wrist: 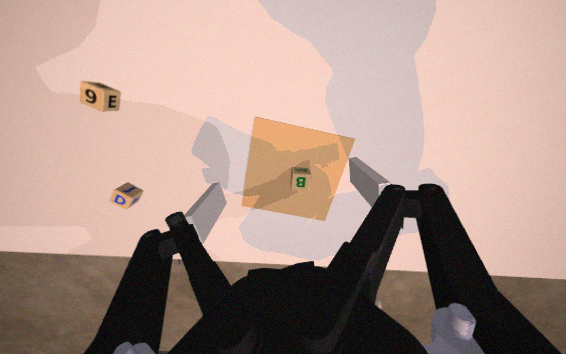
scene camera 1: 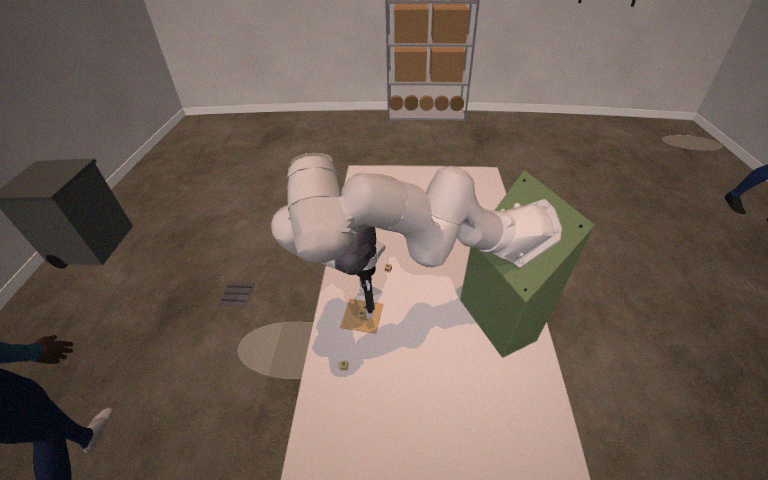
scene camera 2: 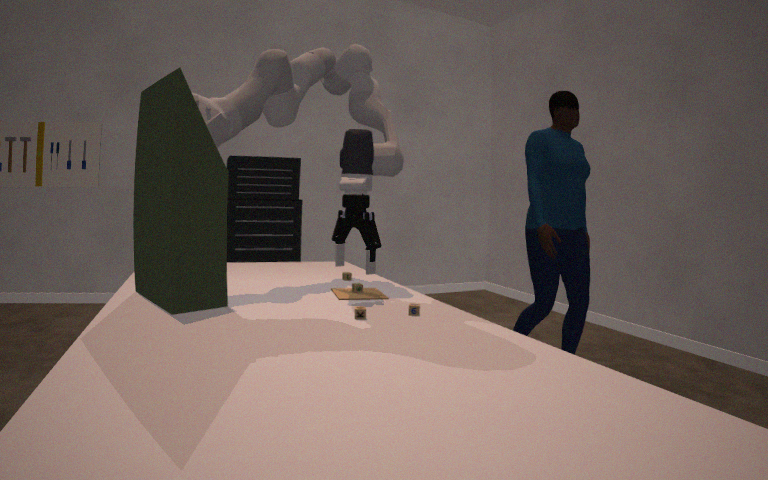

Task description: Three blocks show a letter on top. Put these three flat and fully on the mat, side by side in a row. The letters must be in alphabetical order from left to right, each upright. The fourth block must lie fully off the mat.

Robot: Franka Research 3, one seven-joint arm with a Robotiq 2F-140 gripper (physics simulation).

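The orange mat [scene camera 1: 348, 323] [scene camera 2: 376, 294] [wrist: 265, 131] bears one wooden block [scene camera 1: 361, 313] [scene camera 2: 357, 287] [wrist: 300, 179] with a green B, inverted in the wrist view. A block [scene camera 1: 387, 267] [scene camera 2: 360, 313] [wrist: 100, 96] showing 9 and E in the wrist view, X in scene view 2, lies off the mat. A block [scene camera 2: 414, 310] [wrist: 126, 195] with blue D and J also lies off it; the arm hides it in scene view 1. Another block [scene camera 1: 343, 365] [scene camera 2: 346, 276] lies off the mat's opposite side, its mark unclear. My gripper [scene camera 1: 369, 311] [scene camera 2: 355, 268] [wrist: 284, 181] is open and empty above the mat.
The green pedestal [scene camera 1: 498, 308] [scene camera 2: 178, 215] carries the arm and stands on the pale table [scene camera 1: 441, 424] [scene camera 2: 368, 407] [wrist: 175, 45]. The table edge runs along the mat's left side in scene view 1. A person [scene camera 2: 557, 181] stands beside the table.
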